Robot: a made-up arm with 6 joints. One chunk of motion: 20 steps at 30 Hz.
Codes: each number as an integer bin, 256 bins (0 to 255) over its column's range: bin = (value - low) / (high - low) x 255, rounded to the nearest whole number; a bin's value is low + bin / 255 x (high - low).
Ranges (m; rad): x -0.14..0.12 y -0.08..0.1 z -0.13..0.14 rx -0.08..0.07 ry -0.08..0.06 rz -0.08..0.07
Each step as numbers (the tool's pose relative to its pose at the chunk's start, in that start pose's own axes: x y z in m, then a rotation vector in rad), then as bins.
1 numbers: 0.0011 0.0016 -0.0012 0.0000 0.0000 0.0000
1 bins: 138 116 122 136 146 136
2 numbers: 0.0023 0.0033 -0.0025 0.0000 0.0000 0.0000
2 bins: 140 118 120 136 146 136
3 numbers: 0.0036 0.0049 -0.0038 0.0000 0.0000 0.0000
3 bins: 141 120 119 136 146 136
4 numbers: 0.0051 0.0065 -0.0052 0.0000 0.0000 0.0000
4 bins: 142 123 118 136 146 136
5 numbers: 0.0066 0.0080 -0.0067 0.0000 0.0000 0.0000
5 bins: 144 125 116 136 146 136
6 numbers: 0.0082 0.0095 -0.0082 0.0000 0.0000 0.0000
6 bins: 145 127 115 136 146 136
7 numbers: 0.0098 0.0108 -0.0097 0.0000 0.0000 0.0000
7 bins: 147 129 114 136 146 136
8 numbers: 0.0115 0.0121 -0.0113 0.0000 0.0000 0.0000
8 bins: 149 130 112 136 146 136
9 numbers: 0.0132 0.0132 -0.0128 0.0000 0.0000 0.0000
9 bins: 150 132 111 136 146 136
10 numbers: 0.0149 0.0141 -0.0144 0.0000 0.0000 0.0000
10 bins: 152 133 109 136 146 136
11 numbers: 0.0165 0.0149 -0.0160 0.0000 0.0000 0.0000
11 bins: 153 134 108 136 146 136
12 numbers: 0.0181 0.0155 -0.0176 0.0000 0.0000 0.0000
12 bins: 155 135 106 136 146 136
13 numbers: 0.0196 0.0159 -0.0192 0.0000 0.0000 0.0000
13 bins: 157 136 105 136 146 136
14 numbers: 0.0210 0.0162 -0.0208 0.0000 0.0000 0.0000
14 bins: 158 136 103 136 146 136
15 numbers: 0.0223 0.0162 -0.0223 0.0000 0.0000 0.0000
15 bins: 159 136 102 136 146 136
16 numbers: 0.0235 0.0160 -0.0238 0.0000 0.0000 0.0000
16 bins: 160 136 100 136 146 136
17 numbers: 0.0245 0.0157 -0.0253 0.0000 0.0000 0.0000
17 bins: 161 136 99 136 146 136
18 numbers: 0.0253 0.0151 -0.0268 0.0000 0.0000 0.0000
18 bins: 162 135 97 136 146 136
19 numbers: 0.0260 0.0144 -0.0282 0.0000 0.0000 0.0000
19 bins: 163 134 96 136 146 136
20 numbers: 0.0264 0.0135 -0.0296 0.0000 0.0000 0.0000
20 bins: 163 132 95 136 146 136
